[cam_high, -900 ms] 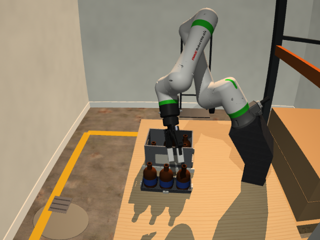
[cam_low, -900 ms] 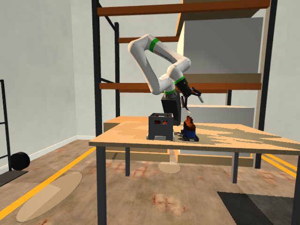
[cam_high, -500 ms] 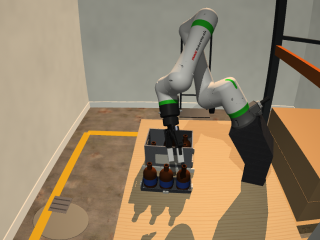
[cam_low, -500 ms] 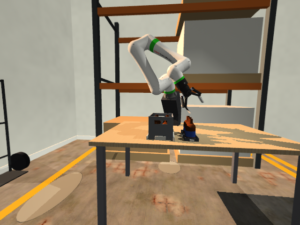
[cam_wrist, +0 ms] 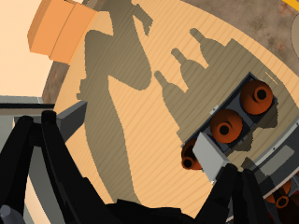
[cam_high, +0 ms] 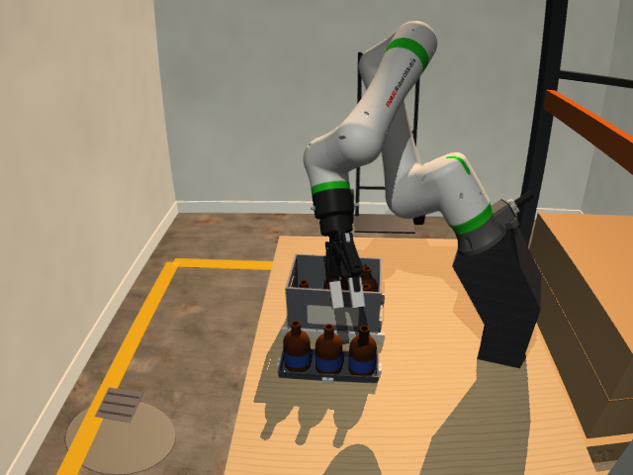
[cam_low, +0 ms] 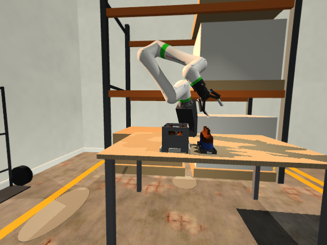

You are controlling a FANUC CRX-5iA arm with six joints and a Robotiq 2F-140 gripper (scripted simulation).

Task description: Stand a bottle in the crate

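Now: hand 20 cm above the glass bottle, 7 cm to the left of it and 3 cm short of it. Round my hand: tray: 28 cm below, 7 cm to the right, 3 cm ahead; then grey crate: 29 cm to the right, 21 cm below, 2 cm behind.
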